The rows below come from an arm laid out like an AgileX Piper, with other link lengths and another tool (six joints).
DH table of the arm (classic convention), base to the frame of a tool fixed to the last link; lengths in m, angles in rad. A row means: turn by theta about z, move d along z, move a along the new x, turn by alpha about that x. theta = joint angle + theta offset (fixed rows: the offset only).
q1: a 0; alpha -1.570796; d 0.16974; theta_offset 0
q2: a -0.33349; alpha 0; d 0; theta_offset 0.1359
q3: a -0.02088; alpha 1.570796; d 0; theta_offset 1.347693
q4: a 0; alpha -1.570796; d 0.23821; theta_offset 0
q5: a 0; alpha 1.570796; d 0; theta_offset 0
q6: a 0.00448; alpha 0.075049; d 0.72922; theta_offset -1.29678
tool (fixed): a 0; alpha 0; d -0.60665; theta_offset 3.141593
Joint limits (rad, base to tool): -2.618..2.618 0..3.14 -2.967..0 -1.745..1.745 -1.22..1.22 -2.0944..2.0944
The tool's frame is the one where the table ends.
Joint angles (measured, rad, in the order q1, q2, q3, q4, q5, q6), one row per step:
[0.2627 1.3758 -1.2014 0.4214 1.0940 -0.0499]
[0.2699 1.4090 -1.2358 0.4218 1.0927 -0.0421]
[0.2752 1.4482 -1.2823 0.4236 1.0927 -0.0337]
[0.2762 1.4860 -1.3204 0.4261 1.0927 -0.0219]
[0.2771 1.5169 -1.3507 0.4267 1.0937 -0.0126]
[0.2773 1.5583 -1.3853 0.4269 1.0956 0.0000]
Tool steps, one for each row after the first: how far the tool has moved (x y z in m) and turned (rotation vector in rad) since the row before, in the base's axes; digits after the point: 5 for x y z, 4 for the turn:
[0.01009 0.00484 0.00095 0.0031 0.0013 0.0000]
[0.01268 0.00546 0.00216 0.0060 -0.0027 -0.0019]
[0.01192 0.00443 0.00007 0.0058 0.0058 -0.0091]
[0.00953 0.00342 -0.00061 0.0028 0.0059 -0.0066]
[0.01214 0.00407 -0.00282 0.0014 0.0141 -0.0097]

